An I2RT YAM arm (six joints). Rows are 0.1 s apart.
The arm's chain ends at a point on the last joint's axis. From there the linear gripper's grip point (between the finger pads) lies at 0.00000 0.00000 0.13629 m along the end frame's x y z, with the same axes.
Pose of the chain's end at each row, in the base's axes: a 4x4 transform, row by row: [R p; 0 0 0 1], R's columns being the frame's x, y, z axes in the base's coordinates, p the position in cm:
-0.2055, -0.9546, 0.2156, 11.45; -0.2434, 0.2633, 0.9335, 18.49; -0.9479, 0.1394, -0.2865, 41.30; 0, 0, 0, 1
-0.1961, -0.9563, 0.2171, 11.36; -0.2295, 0.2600, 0.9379, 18.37; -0.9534, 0.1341, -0.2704, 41.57; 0, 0, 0, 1
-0.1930, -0.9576, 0.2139, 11.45; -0.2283, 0.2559, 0.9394, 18.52; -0.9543, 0.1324, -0.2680, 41.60; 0, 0, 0, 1
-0.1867, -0.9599, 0.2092, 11.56; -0.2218, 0.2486, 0.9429, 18.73; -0.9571, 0.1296, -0.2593, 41.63; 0, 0, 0, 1
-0.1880, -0.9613, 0.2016, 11.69; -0.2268, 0.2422, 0.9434, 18.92; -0.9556, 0.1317, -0.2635, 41.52; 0, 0, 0, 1
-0.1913, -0.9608, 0.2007, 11.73; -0.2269, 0.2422, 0.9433, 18.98; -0.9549, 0.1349, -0.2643, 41.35; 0, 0, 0, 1
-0.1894, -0.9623, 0.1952, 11.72; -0.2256, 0.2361, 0.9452, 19.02; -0.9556, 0.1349, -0.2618, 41.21; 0, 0, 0, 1
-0.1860, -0.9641, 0.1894, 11.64; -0.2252, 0.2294, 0.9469, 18.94; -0.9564, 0.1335, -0.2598, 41.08; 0, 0, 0, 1
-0.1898, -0.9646, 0.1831, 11.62; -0.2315, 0.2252, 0.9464, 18.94; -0.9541, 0.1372, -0.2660, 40.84; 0, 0, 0, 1
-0.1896, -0.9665, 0.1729, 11.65; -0.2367, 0.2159, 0.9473, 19.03; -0.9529, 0.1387, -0.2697, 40.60; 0, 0, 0, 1
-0.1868, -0.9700, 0.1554, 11.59; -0.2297, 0.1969, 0.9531, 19.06; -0.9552, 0.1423, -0.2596, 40.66; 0, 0, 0, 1
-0.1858, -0.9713, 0.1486, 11.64; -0.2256, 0.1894, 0.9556, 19.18; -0.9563, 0.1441, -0.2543, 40.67; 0, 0, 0, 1
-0.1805, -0.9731, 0.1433, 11.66; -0.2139, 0.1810, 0.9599, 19.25; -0.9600, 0.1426, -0.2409, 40.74; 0, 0, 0, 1
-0.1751, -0.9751, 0.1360, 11.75; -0.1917, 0.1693, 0.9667, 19.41; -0.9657, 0.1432, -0.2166, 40.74; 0, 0, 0, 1
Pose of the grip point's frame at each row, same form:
-0.2055, -0.9546, 0.2156, 14.39; -0.2434, 0.2633, 0.9335, 31.21; -0.9479, 0.1394, -0.2865, 37.40; 0, 0, 0, 1
-0.1961, -0.9563, 0.2171, 14.32; -0.2295, 0.2600, 0.9379, 31.15; -0.9534, 0.1341, -0.2704, 37.88; 0, 0, 0, 1
-0.1930, -0.9576, 0.2139, 14.37; -0.2283, 0.2559, 0.9394, 31.32; -0.9543, 0.1324, -0.2680, 37.95; 0, 0, 0, 1
-0.1867, -0.9599, 0.2092, 14.41; -0.2218, 0.2486, 0.9429, 31.58; -0.9571, 0.1296, -0.2593, 38.10; 0, 0, 0, 1
-0.1880, -0.9613, 0.2016, 14.44; -0.2268, 0.2422, 0.9434, 31.78; -0.9556, 0.1317, -0.2635, 37.93; 0, 0, 0, 1
-0.1913, -0.9608, 0.2007, 14.47; -0.2269, 0.2422, 0.9433, 31.84; -0.9549, 0.1349, -0.2643, 37.75; 0, 0, 0, 1
-0.1894, -0.9623, 0.1952, 14.38; -0.2256, 0.2361, 0.9452, 31.90; -0.9556, 0.1349, -0.2618, 37.64; 0, 0, 0, 1
-0.1860, -0.9641, 0.1894, 14.22; -0.2252, 0.2294, 0.9469, 31.85; -0.9564, 0.1335, -0.2598, 37.54; 0, 0, 0, 1
-0.1898, -0.9646, 0.1831, 14.12; -0.2315, 0.2252, 0.9464, 31.84; -0.9541, 0.1372, -0.2660, 37.21; 0, 0, 0, 1
-0.1896, -0.9665, 0.1729, 14.01; -0.2367, 0.2159, 0.9473, 31.94; -0.9529, 0.1387, -0.2697, 36.92; 0, 0, 0, 1
-0.1868, -0.9700, 0.1554, 13.71; -0.2297, 0.1969, 0.9531, 32.05; -0.9552, 0.1423, -0.2596, 37.12; 0, 0, 0, 1
-0.1858, -0.9713, 0.1486, 13.67; -0.2256, 0.1894, 0.9556, 32.20; -0.9563, 0.1441, -0.2543, 37.20; 0, 0, 0, 1
-0.1805, -0.9731, 0.1433, 13.61; -0.2139, 0.1810, 0.9599, 32.33; -0.9600, 0.1426, -0.2409, 37.46; 0, 0, 0, 1
-0.1751, -0.9751, 0.1360, 13.60; -0.1917, 0.1693, 0.9667, 32.59; -0.9657, 0.1432, -0.2166, 37.79; 0, 0, 0, 1

